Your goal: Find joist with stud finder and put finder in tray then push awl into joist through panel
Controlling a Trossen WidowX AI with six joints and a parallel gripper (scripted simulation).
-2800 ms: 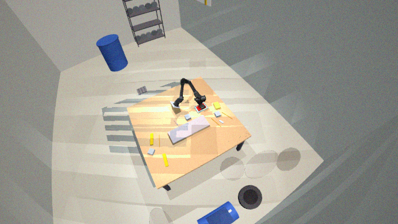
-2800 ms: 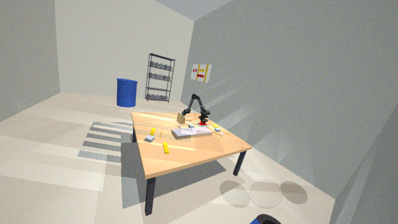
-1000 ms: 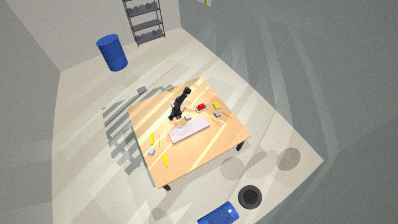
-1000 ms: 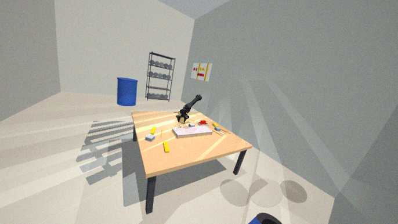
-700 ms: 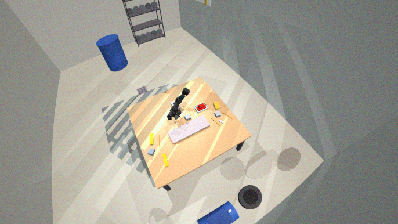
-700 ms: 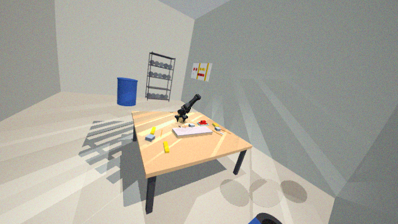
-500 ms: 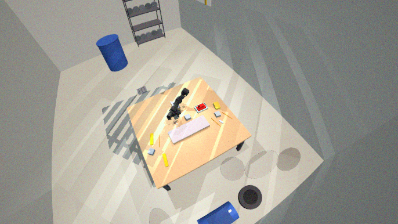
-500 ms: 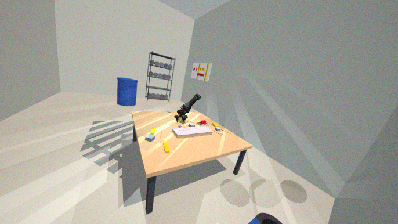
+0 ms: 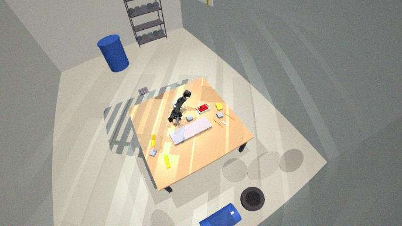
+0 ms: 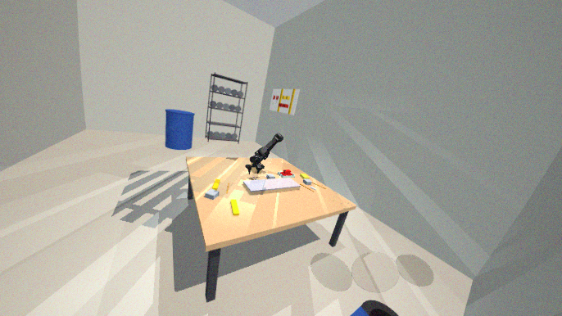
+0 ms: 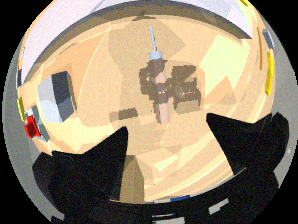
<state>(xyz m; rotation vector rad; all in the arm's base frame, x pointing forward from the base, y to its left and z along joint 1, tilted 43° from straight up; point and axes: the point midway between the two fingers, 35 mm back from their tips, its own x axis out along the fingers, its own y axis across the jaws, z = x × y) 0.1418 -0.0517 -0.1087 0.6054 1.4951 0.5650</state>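
The awl lies 6 cm ahead of my gripper tip and 3 cm below it. Also, from my gripper tip: red stud finder (40 cm to the left, 3 cm ahead, 1 cm above); then yellow block (61 cm to the left, 14 cm ahead, 2 cm below); then light blue tray (41 cm to the left, 4 cm ahead, 2 cm below).
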